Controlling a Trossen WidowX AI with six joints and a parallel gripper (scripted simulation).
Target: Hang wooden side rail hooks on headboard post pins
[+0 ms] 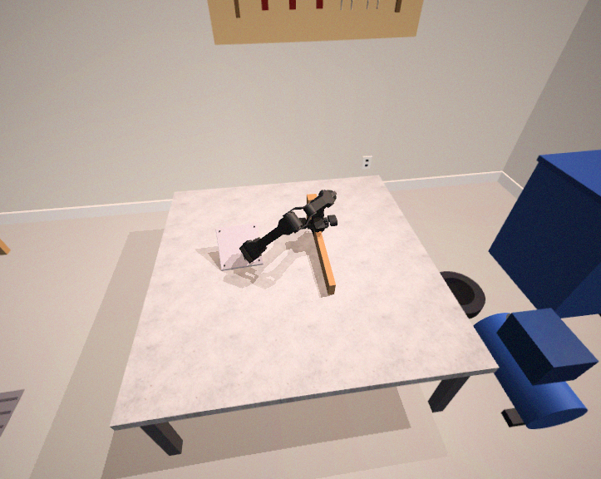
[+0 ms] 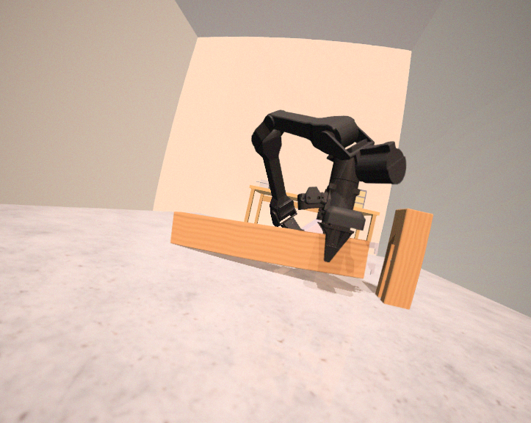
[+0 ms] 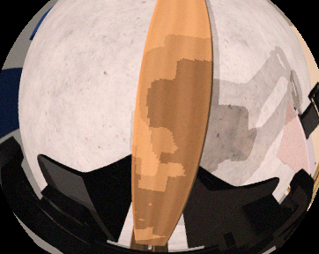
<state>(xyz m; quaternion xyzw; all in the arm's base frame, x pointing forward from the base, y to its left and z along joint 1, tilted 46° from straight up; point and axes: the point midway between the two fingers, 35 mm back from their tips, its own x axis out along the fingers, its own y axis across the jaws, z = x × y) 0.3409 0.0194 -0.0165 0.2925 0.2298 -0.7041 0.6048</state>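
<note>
The headboard post lies 14 cm to the left of my gripper tip, 4 cm above it and 2 cm ahead of it.
</note>
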